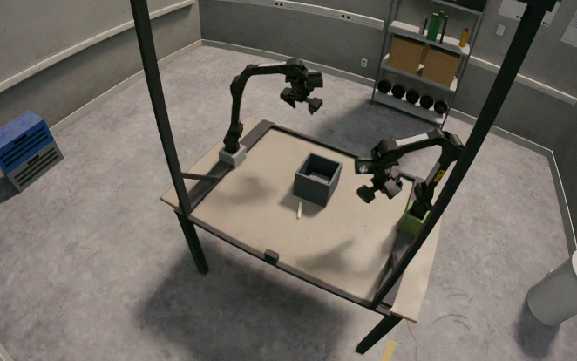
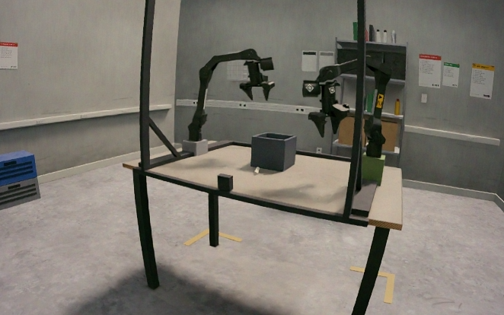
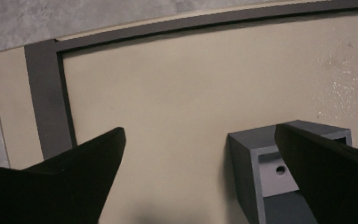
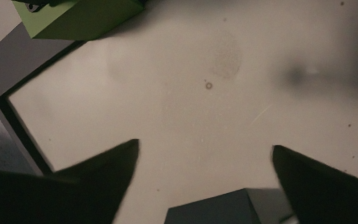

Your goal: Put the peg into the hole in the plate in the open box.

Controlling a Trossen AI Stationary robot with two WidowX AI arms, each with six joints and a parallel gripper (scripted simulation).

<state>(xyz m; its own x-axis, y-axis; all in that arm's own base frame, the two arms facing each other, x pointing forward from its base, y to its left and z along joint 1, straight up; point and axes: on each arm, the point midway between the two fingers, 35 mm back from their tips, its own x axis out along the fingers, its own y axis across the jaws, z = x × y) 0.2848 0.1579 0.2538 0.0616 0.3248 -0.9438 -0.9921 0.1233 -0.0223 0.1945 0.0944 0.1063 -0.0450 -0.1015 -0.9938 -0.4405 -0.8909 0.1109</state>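
My right hand is 28 cm to the right of the peg, 21 cm above it and 5 cm past it.
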